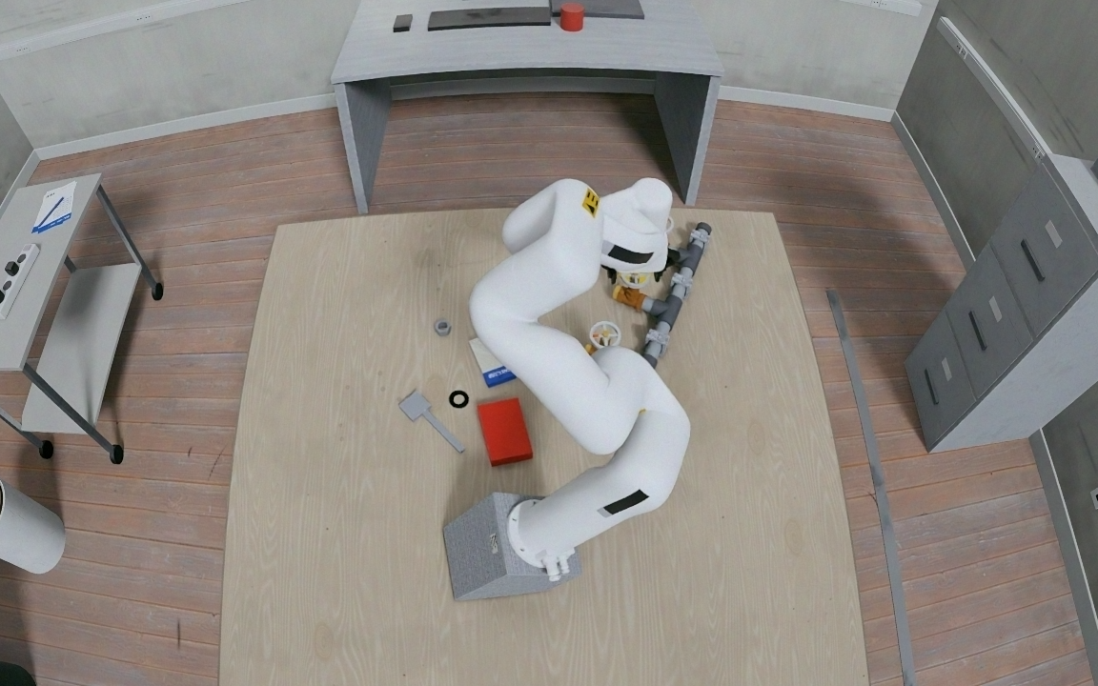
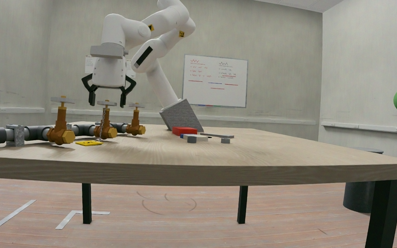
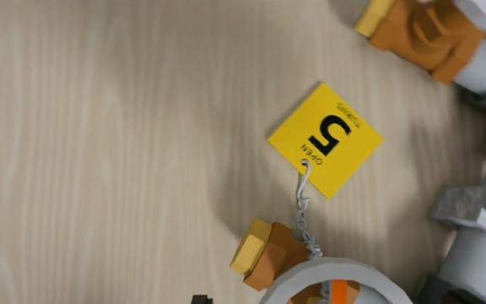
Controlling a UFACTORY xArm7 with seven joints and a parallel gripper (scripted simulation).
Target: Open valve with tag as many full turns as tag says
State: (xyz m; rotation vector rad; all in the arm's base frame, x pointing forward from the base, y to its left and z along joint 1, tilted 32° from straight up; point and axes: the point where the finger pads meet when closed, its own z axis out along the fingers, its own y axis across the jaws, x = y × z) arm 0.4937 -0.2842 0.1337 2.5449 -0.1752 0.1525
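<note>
My hand is 11 cm above the yellow tag, 8 cm short of it and 3 cm to the left of it. Also, from my hand: blue-and-white box 31 cm to the left, 11 cm below, 7 cm behind; then red block 32 cm to the left, 24 cm behind, 10 cm below; then grey nut 39 cm to the left, 11 cm below, 3 cm ahead.
</note>
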